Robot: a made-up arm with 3 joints. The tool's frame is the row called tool. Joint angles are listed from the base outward.
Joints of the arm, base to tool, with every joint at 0 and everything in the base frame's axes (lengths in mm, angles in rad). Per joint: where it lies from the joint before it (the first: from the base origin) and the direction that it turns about. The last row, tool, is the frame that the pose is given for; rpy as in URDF.
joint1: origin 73 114 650 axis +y
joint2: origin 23 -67 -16 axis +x
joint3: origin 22 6 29 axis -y
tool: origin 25 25 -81 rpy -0.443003 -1.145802 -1.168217
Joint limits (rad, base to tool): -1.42..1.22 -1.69..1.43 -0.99..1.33
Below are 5 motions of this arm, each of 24 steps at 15 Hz.
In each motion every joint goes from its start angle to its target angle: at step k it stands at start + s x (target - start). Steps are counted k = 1, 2, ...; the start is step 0. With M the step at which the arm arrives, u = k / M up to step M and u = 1 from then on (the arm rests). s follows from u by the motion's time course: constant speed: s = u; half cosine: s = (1 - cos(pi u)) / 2; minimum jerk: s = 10 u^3 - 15 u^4 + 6 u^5.
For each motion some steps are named. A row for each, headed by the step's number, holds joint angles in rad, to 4 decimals.
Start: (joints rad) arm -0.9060 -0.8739 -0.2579
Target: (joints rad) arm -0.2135 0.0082 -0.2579
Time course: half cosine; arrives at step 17
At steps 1, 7, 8, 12, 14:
1: -0.9001 -0.8664 -0.2579
7: -0.6545 -0.5535 -0.2579
8: -0.5917 -0.4735 -0.2579
12: -0.3511 -0.1671 -0.2579
14: -0.2654 -0.0579 -0.2579

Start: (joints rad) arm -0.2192 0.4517 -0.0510
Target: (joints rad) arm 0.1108 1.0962 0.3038
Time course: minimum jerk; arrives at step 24
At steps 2, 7, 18, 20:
2: -0.2175 0.4550 -0.0492
7: -0.1690 0.5498 0.0030
18: 0.0766 1.0295 0.2671
20: 0.0991 1.0733 0.2912

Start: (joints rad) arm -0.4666 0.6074 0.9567
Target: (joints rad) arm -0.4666 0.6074 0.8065
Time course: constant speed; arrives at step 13
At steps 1, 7, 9, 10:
1: -0.4666 0.6074 0.9451
7: -0.4666 0.6074 0.8758
9: -0.4666 0.6074 0.8527
10: -0.4666 0.6074 0.8412

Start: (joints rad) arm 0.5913 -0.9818 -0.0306
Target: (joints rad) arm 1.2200 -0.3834 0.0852
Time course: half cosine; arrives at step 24
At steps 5, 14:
5: 0.6563 -0.9200 -0.0186
14: 0.9870 -0.6052 0.0423

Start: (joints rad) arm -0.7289 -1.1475 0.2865
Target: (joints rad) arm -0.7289 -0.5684 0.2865
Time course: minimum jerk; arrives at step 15
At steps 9, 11, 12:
9: -0.7289 -0.7522 0.2865
11: -0.7289 -0.6390 0.2865
12: -0.7289 -0.6019 0.2865

